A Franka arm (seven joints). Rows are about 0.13 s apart.
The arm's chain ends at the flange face. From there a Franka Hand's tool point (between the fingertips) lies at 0.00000 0.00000 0.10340 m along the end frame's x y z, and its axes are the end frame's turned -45 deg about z.
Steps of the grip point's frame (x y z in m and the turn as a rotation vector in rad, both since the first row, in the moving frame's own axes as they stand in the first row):
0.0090 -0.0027 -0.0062 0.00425 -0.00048 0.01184
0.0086 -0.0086 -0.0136 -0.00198 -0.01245 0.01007
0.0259 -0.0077 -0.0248 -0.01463 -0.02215 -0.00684
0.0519 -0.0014 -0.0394 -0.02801 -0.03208 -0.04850
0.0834 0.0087 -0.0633 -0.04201 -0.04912 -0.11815
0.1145 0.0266 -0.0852 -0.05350 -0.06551 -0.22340
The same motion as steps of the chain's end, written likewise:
0.0048 -0.0080 -0.0062 0.00267 -0.00334 0.01184
0.0008 -0.0132 -0.0136 -0.01020 -0.00740 0.01007
0.0134 -0.0264 -0.0248 -0.02601 -0.00532 -0.00684
0.0359 -0.0421 -0.0393 -0.04249 -0.00288 -0.04850
0.0652 -0.0595 -0.0631 -0.06444 -0.00503 -0.11815
0.0997 -0.0709 -0.0848 -0.08415 -0.00849 -0.22340

